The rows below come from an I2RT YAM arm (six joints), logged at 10 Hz.
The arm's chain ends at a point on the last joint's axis. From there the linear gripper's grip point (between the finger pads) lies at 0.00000 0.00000 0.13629 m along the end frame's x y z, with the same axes.
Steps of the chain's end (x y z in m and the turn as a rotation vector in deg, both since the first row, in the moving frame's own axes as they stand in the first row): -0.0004, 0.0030, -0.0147, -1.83, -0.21, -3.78; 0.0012, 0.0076, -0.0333, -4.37, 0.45, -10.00; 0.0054, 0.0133, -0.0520, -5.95, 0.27, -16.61; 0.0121, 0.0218, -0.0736, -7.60, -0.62, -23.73; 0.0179, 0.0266, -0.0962, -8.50, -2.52, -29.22
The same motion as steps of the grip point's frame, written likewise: -0.0008, 0.0074, -0.0148, -1.83, -0.21, -3.78; 0.0032, 0.0178, -0.0337, -4.37, 0.45, -10.00; 0.0081, 0.0271, -0.0527, -5.95, 0.27, -16.61; 0.0144, 0.0396, -0.0748, -7.60, -0.62, -23.73; 0.0172, 0.0474, -0.0978, -8.50, -2.52, -29.22
